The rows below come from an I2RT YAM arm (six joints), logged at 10 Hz.
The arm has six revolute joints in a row. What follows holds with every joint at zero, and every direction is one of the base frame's.
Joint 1 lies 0.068 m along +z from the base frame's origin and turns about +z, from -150 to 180 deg.
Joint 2 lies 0.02 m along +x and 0.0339 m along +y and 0.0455 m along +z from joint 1 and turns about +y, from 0 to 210 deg.
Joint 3 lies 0.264 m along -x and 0.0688 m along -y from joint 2 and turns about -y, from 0 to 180 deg.
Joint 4 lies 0.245 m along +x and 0.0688 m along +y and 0.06 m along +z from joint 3 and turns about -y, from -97 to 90 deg.
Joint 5 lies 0.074 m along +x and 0.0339 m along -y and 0.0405 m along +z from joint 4 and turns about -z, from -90 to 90 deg.
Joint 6 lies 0.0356 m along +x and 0.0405 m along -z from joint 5 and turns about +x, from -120 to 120 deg.
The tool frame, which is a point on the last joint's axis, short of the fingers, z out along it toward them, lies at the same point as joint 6; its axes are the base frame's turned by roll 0, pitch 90 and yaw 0 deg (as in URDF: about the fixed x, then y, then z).
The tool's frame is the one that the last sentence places.
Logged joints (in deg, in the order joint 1, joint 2, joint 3, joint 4, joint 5, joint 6), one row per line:
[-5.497, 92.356, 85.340, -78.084, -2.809, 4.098]
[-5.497, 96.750, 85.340, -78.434, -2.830, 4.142]
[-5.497, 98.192, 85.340, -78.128, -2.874, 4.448]
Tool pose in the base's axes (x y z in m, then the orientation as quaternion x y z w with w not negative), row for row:
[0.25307, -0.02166, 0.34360, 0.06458, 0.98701, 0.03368, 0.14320]
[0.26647, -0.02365, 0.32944, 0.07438, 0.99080, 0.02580, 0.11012]
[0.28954, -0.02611, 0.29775, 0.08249, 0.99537, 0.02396, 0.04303]
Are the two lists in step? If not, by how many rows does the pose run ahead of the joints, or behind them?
The pose runs 2 rows behind the joints: the pose in row i belongs to the joints in row i - 2.
